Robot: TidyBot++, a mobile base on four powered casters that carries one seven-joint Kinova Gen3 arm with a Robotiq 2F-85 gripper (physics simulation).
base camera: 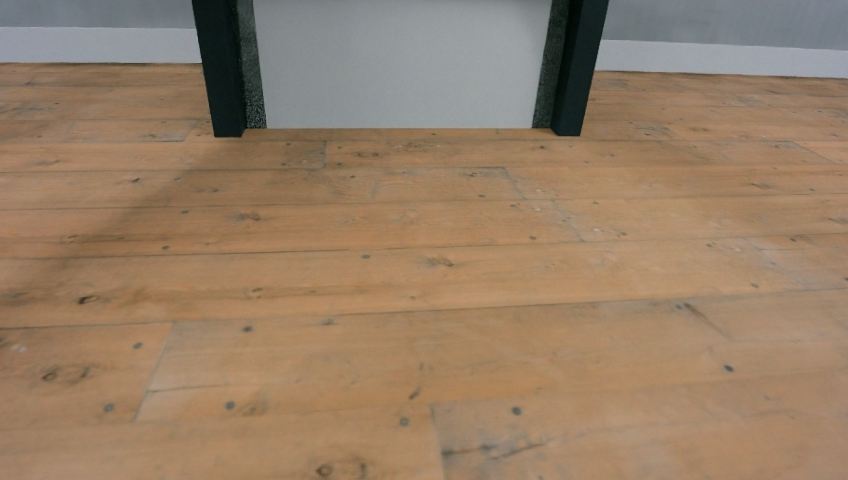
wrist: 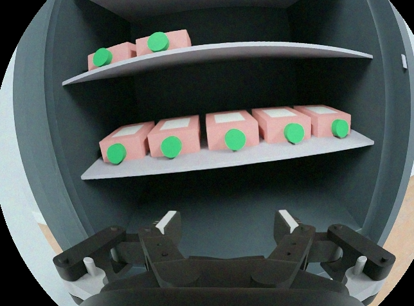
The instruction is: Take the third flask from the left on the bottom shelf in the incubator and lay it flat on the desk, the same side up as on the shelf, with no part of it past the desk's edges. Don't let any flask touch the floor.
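Places are measured from the arm's base along level axes (x ahead, y left, z up), in millimetres.
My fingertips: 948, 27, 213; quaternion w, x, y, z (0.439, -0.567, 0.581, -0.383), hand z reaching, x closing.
Behind a point stands the place of what it marks, as x, y, z.
In the wrist view the third flask from the left (wrist: 232, 129) lies on the bottom shelf (wrist: 200, 159), a pink box shape with a white label on top and a green cap facing out. Flasks lie to its left (wrist: 174, 135) and right (wrist: 281, 123), with narrow gaps, and further ones stand at both ends of the row. My gripper (wrist: 227, 224) is open and empty, in front of the incubator (wrist: 36, 125), with its fingertips lower in the view than the flask row. The desk cannot be made out in these views.
A higher shelf (wrist: 270, 49) holds two flasks (wrist: 163, 42) at its left. The incubator's side walls bound the shelves on both sides. In the base camera view two dark posts (base camera: 224, 77) {999, 330, -287} (base camera: 576, 77) {1083, -314, -277} flank a light grey panel (base camera: 398, 65) {1089, 28, -273} beyond the wooden floor (base camera: 416, 285) {564, -12, -397}.
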